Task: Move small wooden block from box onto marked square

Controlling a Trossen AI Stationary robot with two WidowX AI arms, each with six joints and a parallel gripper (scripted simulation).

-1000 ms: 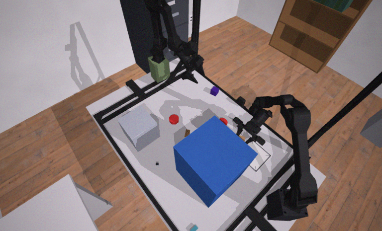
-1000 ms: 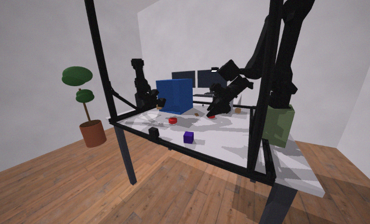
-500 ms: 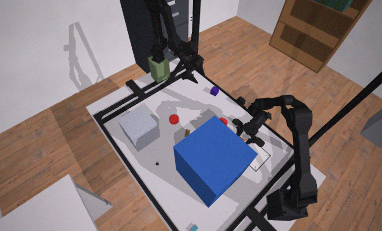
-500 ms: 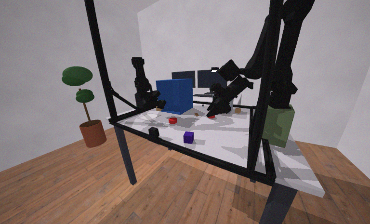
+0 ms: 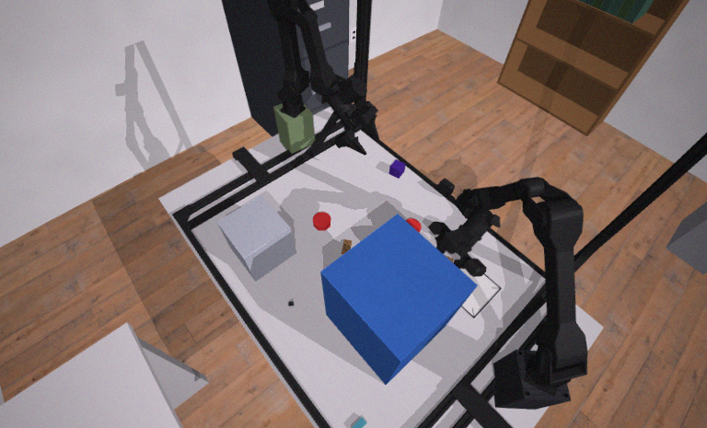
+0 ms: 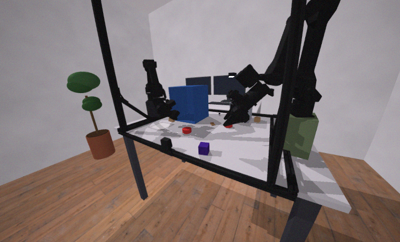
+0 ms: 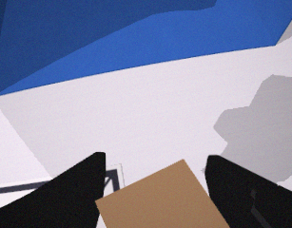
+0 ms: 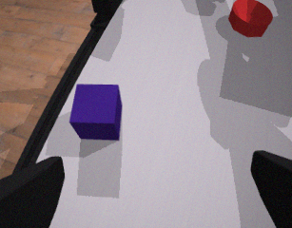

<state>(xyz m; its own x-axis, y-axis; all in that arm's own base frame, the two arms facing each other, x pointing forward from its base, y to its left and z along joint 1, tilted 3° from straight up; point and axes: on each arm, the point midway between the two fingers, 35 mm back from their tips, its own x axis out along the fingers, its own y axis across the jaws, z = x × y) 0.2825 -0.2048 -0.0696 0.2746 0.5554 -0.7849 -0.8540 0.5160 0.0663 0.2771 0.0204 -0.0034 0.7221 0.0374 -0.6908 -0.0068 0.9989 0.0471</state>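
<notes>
The marked square lies 9 cm to the left of my left hand, 8 cm below it and 4 cm behind it. Round my left hand: box roof (22 cm ahead, 20 cm above, 2 cm to the left); purple cube (37 cm to the right, 15 cm behind, 6 cm below).
</notes>
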